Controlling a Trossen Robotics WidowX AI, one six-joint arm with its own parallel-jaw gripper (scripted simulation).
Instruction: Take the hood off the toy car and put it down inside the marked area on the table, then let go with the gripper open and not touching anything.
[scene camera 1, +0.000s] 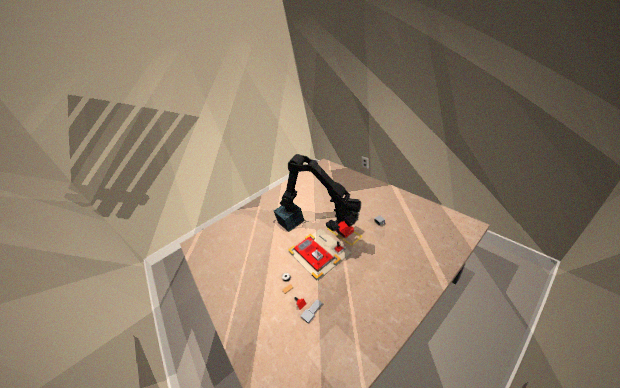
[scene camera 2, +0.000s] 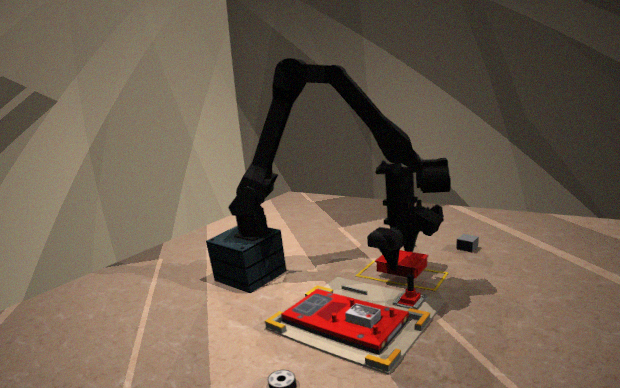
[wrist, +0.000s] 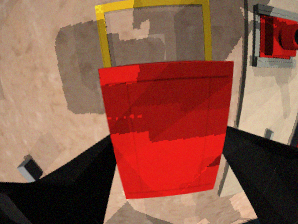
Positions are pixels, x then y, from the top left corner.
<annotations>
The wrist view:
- gripper: 167, 135
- hood: 167, 120, held by the gripper
</annotations>
